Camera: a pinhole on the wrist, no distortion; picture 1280 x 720 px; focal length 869.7 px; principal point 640.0 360.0 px. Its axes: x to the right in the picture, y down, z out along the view. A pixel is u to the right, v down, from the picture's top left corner.
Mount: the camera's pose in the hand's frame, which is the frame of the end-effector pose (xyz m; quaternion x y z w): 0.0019 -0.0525 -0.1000 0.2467 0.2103 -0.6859 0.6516
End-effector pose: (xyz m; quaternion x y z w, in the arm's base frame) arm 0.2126 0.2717 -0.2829 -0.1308 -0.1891 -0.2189 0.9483
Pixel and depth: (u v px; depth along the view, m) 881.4 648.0 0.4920
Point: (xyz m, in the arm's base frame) 0.0378 -0.1152 0.0366
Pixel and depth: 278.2 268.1 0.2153
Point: 0.0966 0.2274 -0.1667
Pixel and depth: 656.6 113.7 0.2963
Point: -0.0180 0.1487 -0.1722
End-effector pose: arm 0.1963 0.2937 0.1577 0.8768 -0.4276 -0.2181 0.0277
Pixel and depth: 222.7 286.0 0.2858
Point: 0.1779 0.4245 -0.0453
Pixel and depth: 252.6 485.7 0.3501
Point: 0.2114 0.3976 -0.1362
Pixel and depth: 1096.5 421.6 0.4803
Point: 0.5471 0.6589 -0.0839
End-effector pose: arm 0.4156 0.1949 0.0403 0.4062 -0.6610 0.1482 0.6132
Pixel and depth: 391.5 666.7 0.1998
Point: 0.4510 0.0235 0.0373
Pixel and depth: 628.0 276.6 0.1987
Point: 0.4956 0.0586 -0.0508
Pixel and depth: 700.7 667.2 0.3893
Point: 0.5200 -0.1813 0.0091
